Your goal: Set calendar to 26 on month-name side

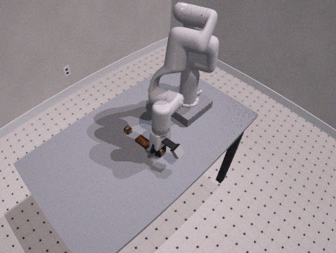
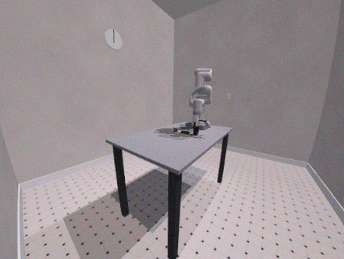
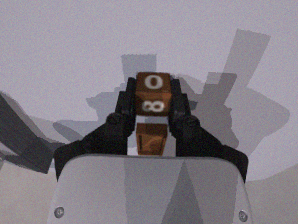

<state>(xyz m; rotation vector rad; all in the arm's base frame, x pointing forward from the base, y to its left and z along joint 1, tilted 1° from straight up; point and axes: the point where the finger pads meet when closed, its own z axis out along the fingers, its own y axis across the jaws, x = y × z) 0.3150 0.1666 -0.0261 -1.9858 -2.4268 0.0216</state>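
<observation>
Now: the brown cube 1 cm below my hand. From my hand the other things lie so: brown wooden tray: 2 cm ahead, 10 cm to the right, 2 cm below.
</observation>
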